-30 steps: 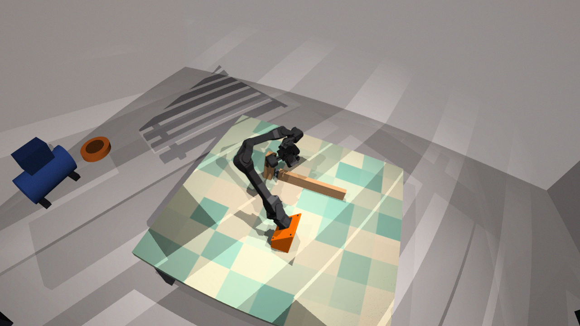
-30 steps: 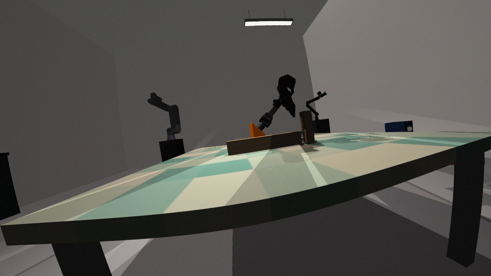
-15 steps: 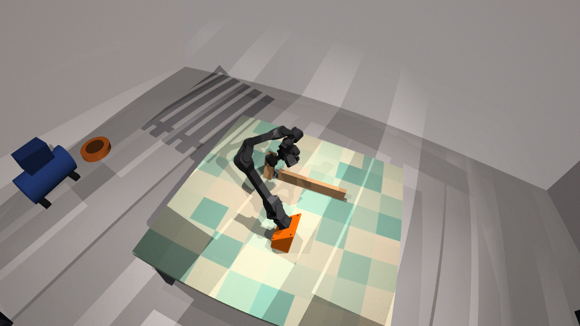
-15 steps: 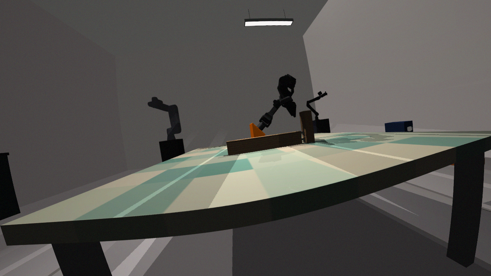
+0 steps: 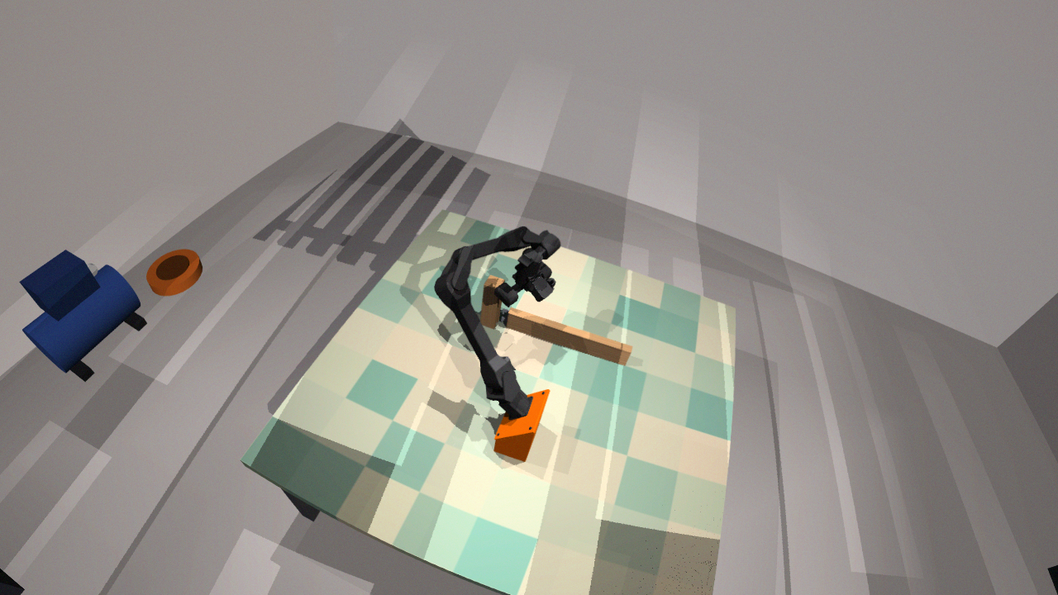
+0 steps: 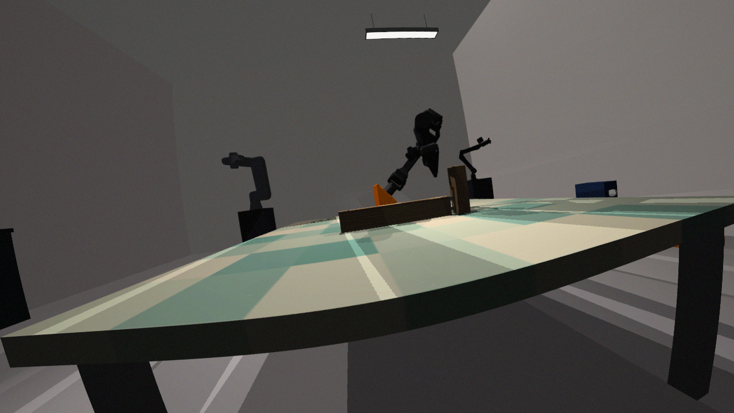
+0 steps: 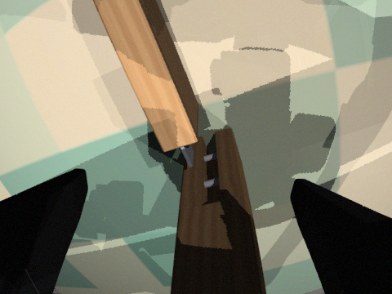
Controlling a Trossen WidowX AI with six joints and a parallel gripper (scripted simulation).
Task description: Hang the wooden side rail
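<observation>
My gripper tip is 80 mm to the right of the headboard post, 70 mm above it and 10 mm short of it.
</observation>
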